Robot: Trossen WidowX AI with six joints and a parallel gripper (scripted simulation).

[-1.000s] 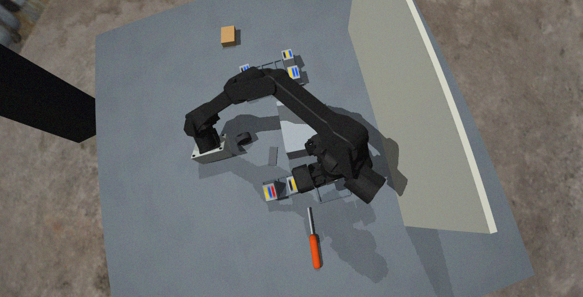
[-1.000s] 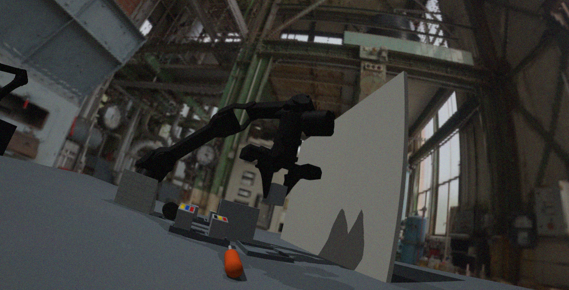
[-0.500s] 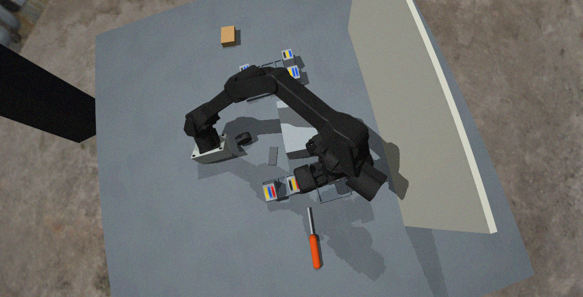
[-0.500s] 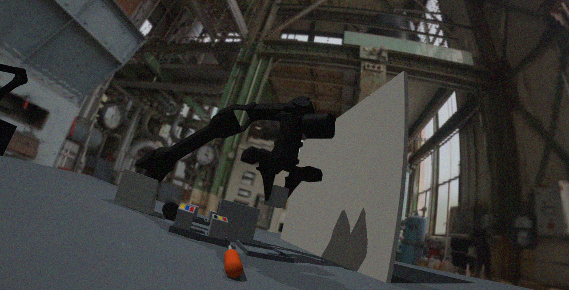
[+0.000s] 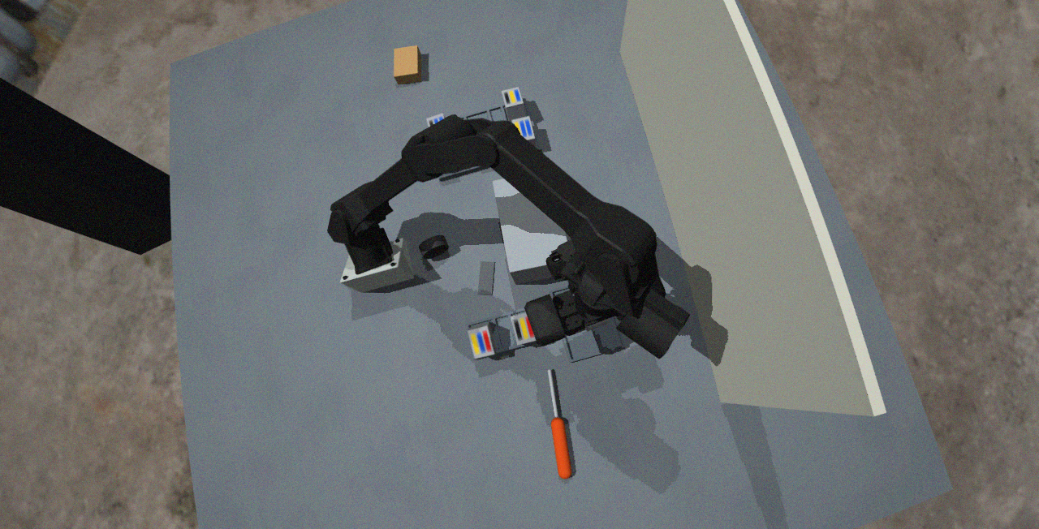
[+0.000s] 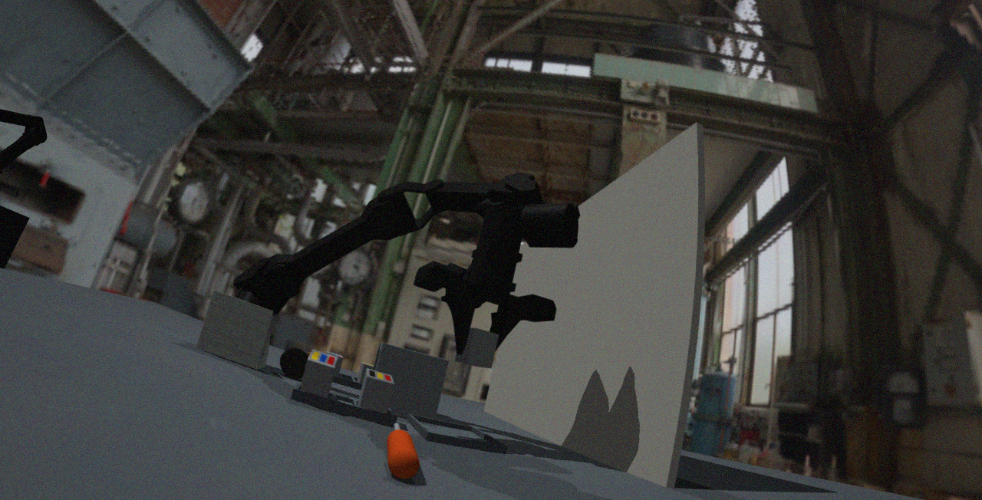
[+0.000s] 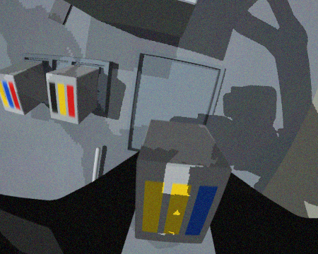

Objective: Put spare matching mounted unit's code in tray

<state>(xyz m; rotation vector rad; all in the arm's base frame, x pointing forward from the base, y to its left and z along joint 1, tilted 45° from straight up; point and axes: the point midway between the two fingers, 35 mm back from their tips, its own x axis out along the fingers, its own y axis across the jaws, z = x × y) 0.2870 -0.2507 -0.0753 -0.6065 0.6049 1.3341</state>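
Now: the shallow grey tray 10 cm below my gripper tip. The rest, counted from my gripper tip: pale grey block: 2 cm behind, 18 cm to the left, 6 cm below; tall beige panel: 22 cm ahead, 12 cm to the left, 12 cm above.
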